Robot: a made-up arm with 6 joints.
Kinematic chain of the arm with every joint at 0, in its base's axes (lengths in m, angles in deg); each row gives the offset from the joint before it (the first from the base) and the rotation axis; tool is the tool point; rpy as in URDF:
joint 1: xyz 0 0 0.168 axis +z
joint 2: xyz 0 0 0 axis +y
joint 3: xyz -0.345 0 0.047 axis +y
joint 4: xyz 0.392 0 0.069 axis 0.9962 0 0.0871
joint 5: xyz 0 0 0 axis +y
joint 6: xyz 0.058 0 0.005 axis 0.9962 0 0.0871
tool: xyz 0 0 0 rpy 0 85 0
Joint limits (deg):
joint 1: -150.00..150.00
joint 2: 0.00..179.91
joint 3: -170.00..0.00
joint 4: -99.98..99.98
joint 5: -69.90..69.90
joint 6: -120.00..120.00
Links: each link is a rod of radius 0.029 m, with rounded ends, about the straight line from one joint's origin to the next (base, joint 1, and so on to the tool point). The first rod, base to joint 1, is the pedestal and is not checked.
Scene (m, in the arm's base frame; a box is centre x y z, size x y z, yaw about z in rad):
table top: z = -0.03
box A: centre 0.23 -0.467 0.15 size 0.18 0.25 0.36 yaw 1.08
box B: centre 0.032 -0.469 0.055 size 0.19 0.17 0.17 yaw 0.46
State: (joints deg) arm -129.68 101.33 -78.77 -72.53 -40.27 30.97
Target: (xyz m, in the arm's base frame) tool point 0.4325 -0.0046 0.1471
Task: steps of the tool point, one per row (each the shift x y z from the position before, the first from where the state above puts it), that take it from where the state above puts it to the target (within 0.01 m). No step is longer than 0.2 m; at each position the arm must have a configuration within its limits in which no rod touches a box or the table.
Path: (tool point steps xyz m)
1: 0.0968 -0.0908 0.0189
2: 0.1223 -0.0654 0.0169
3: 0.1399 -0.0330 0.0146
4: 0.1482 0.0039 0.0124
5: 0.1461 0.0422 0.0100
6: 0.1332 0.0792 0.0076
7: 0.0584 0.0701 -0.0606
8: 0.0354 0.0849 -0.0623
9: 0.0091 0.0933 -0.0618
10: -0.0187 0.0943 -0.0583
11: -0.0458 0.0876 -0.0529
12: -0.0700 0.0738 -0.0451

